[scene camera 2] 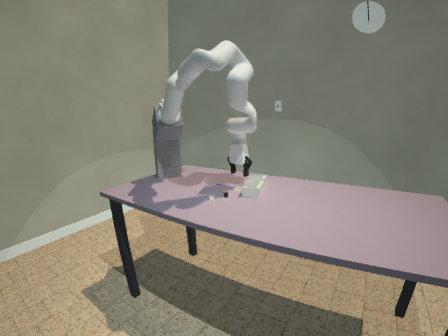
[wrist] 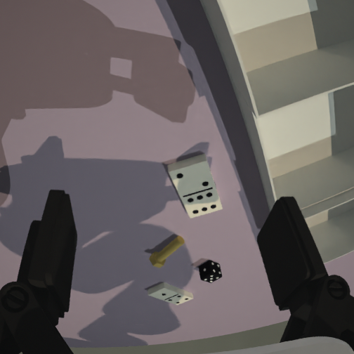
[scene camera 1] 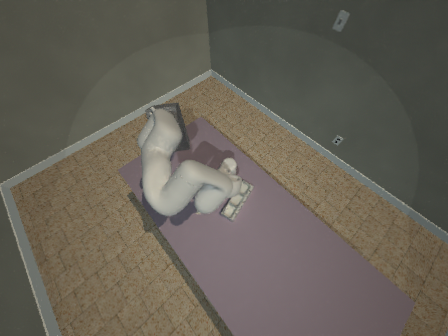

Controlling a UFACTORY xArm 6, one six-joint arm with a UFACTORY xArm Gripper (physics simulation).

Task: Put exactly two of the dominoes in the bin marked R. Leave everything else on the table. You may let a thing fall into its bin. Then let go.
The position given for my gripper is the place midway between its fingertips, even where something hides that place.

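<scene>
From the wrist view I can see a white domino (wrist: 192, 177) and a pale bin unit (wrist: 284, 69), and my gripper's in there too (wrist: 173, 216).
</scene>
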